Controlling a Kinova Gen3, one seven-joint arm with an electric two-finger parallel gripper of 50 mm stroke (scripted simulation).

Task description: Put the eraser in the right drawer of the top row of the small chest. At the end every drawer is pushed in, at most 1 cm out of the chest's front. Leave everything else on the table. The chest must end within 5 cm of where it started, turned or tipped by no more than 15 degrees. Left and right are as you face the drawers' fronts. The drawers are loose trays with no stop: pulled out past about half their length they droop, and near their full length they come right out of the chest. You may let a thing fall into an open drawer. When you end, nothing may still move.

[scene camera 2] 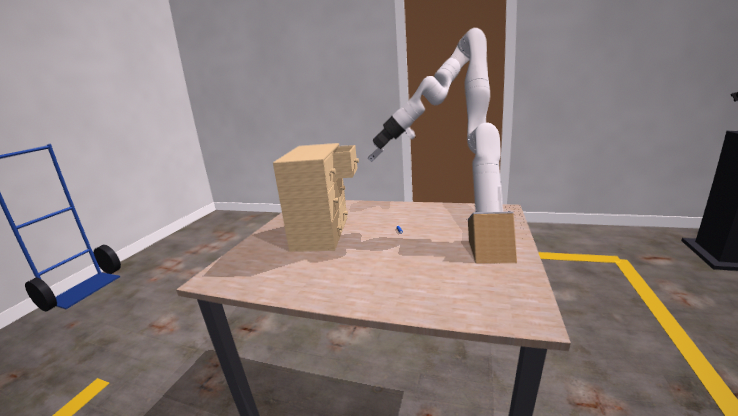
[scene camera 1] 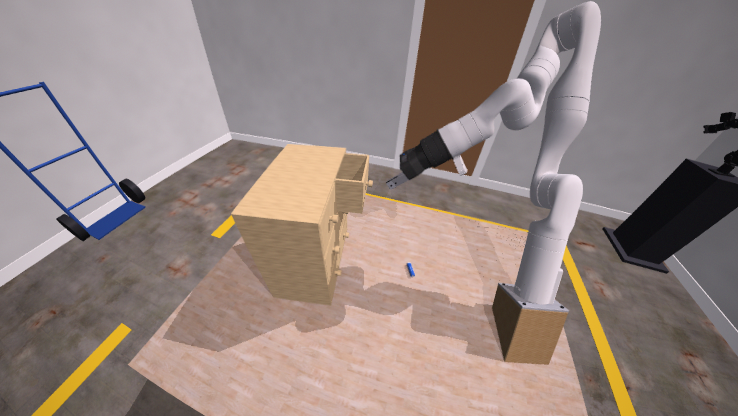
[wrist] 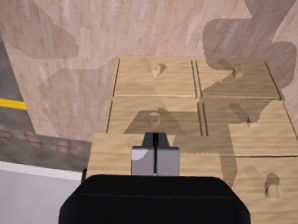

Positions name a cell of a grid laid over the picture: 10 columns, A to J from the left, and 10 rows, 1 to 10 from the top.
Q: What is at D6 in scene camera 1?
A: A wooden chest.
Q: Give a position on a wooden chest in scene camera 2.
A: At E5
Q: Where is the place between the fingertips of the gripper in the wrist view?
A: F7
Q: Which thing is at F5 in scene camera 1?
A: The gripper.
